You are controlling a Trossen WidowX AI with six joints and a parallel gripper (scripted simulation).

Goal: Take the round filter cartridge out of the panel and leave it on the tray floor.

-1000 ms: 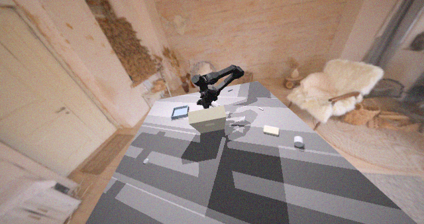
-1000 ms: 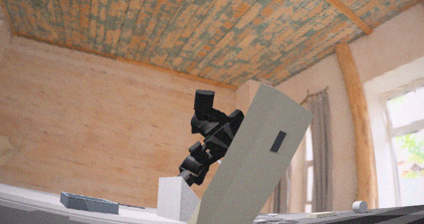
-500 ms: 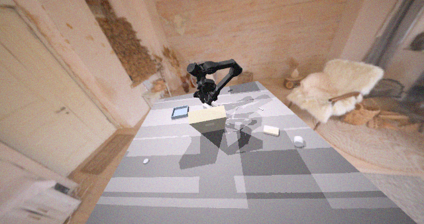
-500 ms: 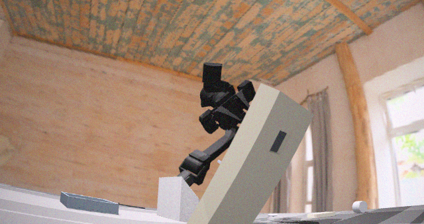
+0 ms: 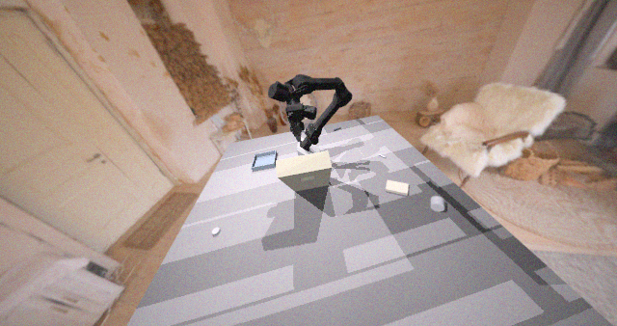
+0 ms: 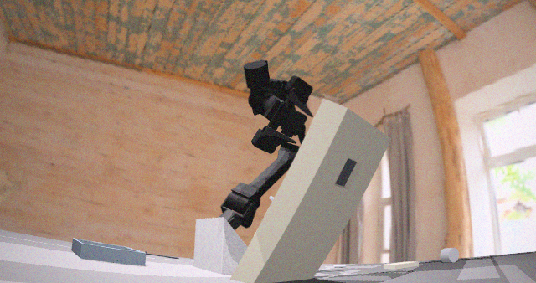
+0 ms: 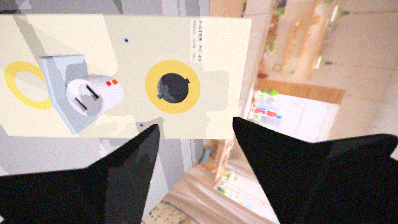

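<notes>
Right now the round filter cartridge is 140 mm below my gripper tip and 20 mm behind it. The rest, counted from my gripper tip: beige service panel: 160 mm below, 20 mm ahead, 10 mm to the left; then blue-grey tray: 320 mm behind, 310 mm to the right, 310 mm below; then white flat block: 400 mm to the left, 320 mm below, 20 mm ahead.
</notes>
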